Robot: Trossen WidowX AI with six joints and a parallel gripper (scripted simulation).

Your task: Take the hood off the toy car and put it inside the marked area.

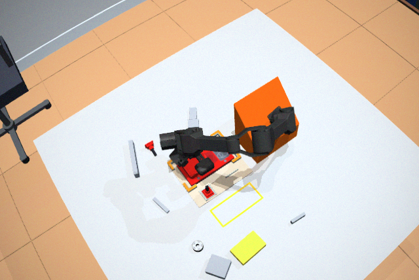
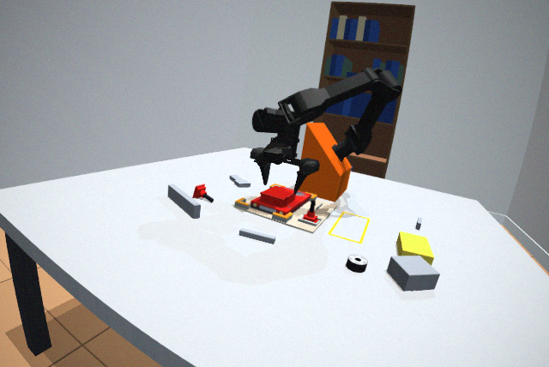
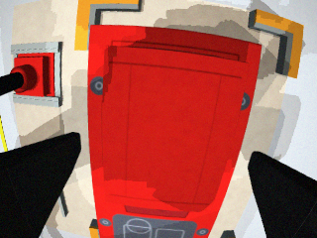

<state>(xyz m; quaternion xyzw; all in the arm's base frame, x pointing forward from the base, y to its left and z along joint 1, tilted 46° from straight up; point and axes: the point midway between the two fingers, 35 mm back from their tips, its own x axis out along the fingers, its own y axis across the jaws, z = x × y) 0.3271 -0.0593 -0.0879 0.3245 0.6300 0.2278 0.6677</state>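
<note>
Now: gripper tip 2 cm above the hood. From my gripper tip the other things lie so: yellow block (37 cm to the left, 7 cm ahead, 4 cm below).
</note>
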